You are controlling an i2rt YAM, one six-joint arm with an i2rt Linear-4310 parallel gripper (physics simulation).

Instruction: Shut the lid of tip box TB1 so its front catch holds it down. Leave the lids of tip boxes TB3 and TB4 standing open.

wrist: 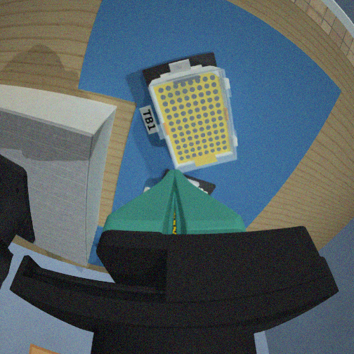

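Tip box TB1 (192, 117) is at the upper middle of the wrist view, tilted slightly. Its yellow top with rows of grey holes shows, with clear plastic along its edges. A pale catch tab (180, 65) is at its far end, over a dark base strip. Whether the lid is fully down and caught, I cannot tell. Its TB1 label (148, 120) is at the left. My gripper (174, 176) is shut and empty, its green tips overlapping the view just below the box's near edge. TB3 and TB4 cannot be made out by label.
A large grey block (45, 170) stands at the left, on the wooden table (45, 30). A blue mat (280, 95) lies under TB1. Part of another dark and white object (206, 185) shows behind the green fingers, mostly hidden. An orange edge (42, 349) shows at the bottom left.
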